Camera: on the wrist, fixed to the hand. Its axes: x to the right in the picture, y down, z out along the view.
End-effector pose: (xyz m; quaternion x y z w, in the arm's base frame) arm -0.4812 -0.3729 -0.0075 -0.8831 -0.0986 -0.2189 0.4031
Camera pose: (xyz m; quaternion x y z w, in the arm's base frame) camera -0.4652 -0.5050 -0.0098 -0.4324 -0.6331 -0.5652 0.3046
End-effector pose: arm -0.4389 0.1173 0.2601 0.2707 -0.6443 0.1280 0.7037
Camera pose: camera -0.4084 0.2431 0.2913 0.7255 -0.1128 -0.2255 0.6403
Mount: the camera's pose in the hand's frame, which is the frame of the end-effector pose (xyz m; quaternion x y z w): 0.0134 0.0938 -0.0935 0.1775 0.1793 -0.6776 0.6908
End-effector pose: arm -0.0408 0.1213 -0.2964 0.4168 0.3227 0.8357 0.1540
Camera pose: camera -0.1223 0.0201 -0.2673 -0.0532 0.6813 0.4904 0.5408
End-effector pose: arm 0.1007 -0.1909 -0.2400 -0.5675 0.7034 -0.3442 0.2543
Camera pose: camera -0.0308 -0.1745 -0.2528 0.7618 -0.0859 0.6367 0.0829
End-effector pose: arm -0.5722 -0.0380 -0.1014 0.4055 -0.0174 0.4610 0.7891
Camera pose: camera -0.6665 0.0560 -0.1002 0.3493 0.4861 -0.1404 0.7887
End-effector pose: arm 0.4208 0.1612 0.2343 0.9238 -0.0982 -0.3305 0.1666
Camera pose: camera 0.4845 0.0932 0.3294 -0.7935 -0.5293 0.1581 0.2552
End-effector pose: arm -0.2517 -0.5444 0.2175 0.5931 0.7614 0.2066 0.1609
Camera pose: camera -0.2223 -0.5232 0.3456 -0.1147 0.9933 0.0049 0.0093
